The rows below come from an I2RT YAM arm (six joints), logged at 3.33 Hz.
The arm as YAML. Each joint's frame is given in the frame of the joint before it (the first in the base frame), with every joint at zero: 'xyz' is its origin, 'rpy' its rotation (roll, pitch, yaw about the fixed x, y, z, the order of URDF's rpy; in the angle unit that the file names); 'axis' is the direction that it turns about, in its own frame. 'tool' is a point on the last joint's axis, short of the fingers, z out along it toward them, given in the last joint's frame.
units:
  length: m
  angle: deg
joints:
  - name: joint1
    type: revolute
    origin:
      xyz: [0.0, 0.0, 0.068]
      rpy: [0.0, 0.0, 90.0]
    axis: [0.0, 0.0, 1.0]
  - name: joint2
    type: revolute
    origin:
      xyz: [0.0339, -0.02, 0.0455]
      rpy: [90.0, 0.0, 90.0]
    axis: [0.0, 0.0, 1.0]
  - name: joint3
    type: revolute
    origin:
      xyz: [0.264, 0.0, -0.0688]
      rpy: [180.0, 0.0, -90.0]
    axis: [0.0, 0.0, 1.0]
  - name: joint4
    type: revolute
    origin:
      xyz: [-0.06, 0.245, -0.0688]
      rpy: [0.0, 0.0, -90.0]
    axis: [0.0, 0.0, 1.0]
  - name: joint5
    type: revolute
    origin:
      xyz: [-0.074, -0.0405, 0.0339]
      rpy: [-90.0, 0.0, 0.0]
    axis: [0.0, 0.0, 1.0]
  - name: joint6
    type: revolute
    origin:
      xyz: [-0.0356, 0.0, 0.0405]
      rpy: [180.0, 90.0, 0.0]
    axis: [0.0, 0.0, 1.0]
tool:
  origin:
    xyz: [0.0, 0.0, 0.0]
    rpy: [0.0, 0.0, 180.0]
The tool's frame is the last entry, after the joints.
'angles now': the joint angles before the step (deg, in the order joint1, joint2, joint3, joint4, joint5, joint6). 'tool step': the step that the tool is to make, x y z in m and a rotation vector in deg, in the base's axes. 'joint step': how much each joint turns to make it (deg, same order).
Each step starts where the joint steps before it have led.
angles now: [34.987 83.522 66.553 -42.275 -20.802 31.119]
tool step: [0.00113 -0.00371 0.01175 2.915 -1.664 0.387]
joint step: [-0.931 -1.326 0.778 0.784 -1.936 -0.364]
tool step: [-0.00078 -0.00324 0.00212 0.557 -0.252 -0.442]
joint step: [-0.471 -0.759 -0.316 0.142 -0.284 0.169]
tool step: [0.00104 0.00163 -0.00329 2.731 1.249 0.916]
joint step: [-0.185 0.224 -0.903 1.949 -3.067 0.858]
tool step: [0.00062 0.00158 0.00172 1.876 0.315 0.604]
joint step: [0.000 0.026 0.068 0.992 -1.766 0.584]
